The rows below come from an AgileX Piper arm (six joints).
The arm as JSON. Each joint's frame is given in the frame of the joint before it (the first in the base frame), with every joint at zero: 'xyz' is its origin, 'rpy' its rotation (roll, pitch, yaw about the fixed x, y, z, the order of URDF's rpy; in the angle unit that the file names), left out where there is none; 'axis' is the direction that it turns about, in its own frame. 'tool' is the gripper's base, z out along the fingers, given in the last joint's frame.
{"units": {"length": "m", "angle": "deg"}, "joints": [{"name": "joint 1", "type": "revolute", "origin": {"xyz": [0.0, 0.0, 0.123]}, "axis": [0.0, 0.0, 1.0]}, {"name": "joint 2", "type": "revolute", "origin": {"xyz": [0.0, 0.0, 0.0]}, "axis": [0.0, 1.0, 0.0]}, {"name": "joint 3", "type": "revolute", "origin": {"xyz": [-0.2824, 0.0, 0.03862]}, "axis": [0.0, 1.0, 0.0]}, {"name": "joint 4", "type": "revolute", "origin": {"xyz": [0.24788, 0.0, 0.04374]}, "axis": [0.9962, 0.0, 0.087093]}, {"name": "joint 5", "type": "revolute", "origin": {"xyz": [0.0, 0.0, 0.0]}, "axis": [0.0, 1.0, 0.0]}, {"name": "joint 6", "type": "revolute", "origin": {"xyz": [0.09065, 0.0, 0.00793]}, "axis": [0.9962, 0.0, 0.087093]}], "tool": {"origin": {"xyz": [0.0, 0.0, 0.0], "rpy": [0.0, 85.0, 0.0]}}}
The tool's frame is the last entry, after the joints.
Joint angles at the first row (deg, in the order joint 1, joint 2, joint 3, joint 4, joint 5, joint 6):
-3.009, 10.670, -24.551, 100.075, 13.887, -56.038
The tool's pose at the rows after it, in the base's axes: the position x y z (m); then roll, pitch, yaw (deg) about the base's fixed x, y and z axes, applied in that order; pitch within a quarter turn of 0, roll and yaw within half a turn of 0:
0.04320 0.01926 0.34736 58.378 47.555 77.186
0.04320 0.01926 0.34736 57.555 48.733 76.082
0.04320 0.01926 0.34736 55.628 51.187 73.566
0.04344 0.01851 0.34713 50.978 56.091 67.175
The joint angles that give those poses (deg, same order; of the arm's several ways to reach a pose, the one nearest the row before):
-3.016, 10.669, -24.550, 100.068, 13.892, -57.175
-3.015, 10.669, -24.550, 100.069, 13.891, -58.566
-3.015, 10.669, -24.550, 100.071, 13.892, -61.506
-3.008, 10.670, -24.552, 99.572, 13.383, -67.215

